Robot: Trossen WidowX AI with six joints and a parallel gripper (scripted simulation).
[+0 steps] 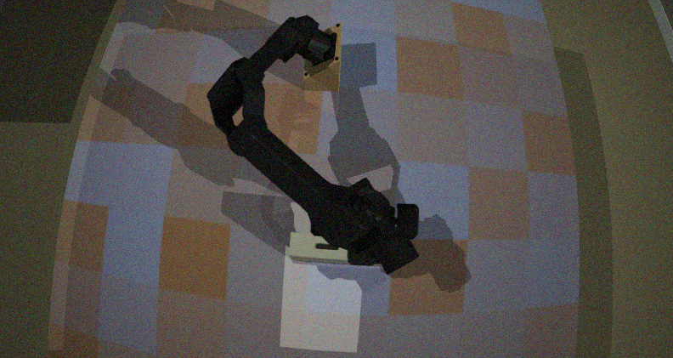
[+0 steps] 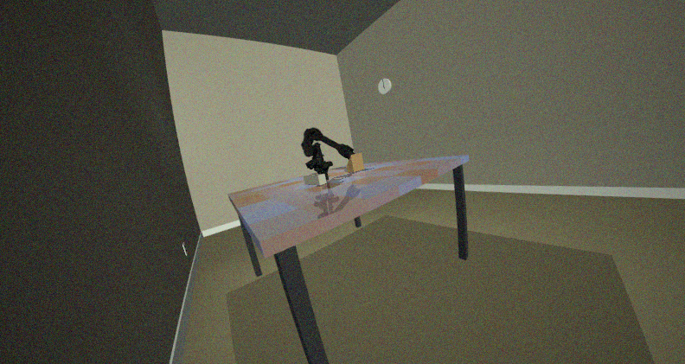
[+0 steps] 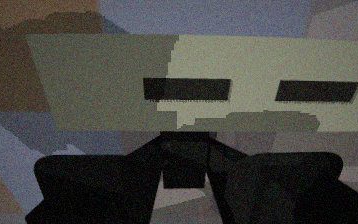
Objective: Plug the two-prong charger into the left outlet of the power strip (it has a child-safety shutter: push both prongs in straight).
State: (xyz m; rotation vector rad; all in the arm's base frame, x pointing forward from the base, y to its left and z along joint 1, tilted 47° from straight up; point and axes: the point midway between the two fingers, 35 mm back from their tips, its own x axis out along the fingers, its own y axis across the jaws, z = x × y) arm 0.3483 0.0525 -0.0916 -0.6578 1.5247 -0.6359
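My gripper tip is 20 mm short of the dark two-prong charger and 10 mm below it.
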